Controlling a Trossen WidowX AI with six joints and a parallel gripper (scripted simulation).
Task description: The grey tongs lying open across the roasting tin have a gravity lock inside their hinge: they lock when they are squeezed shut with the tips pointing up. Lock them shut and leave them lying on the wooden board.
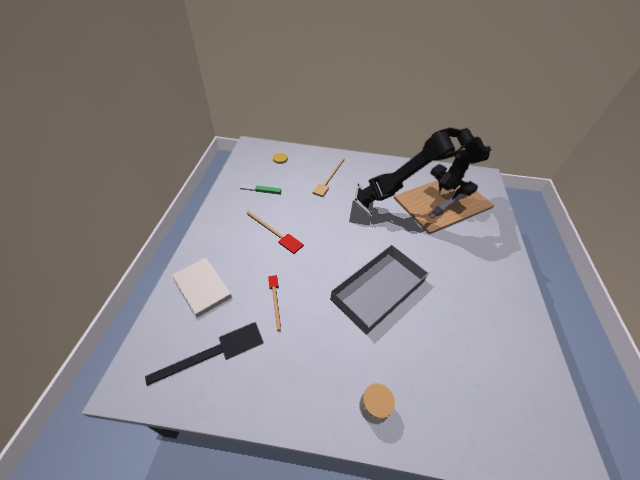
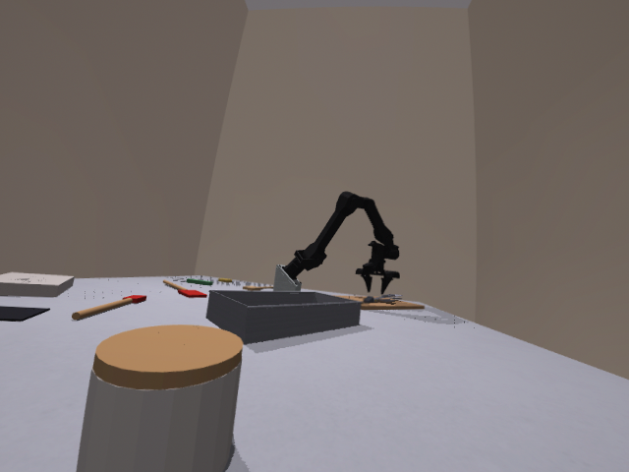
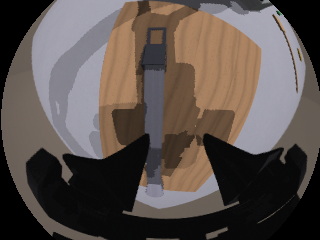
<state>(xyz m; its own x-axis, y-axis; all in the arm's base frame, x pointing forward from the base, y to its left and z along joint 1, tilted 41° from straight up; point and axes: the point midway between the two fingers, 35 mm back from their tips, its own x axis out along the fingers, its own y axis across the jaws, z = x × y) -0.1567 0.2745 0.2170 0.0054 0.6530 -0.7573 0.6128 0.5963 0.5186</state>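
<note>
The wooden board is 40 mm below my gripper tip. Also, from my gripper tip: red spatula (650 mm to the right, 340 mm ahead, 40 mm below); then roasting tin (510 mm ahead, 250 mm to the right, 20 mm below); then yellow disc (770 mm to the right, 130 mm behind, 40 mm below).
</note>
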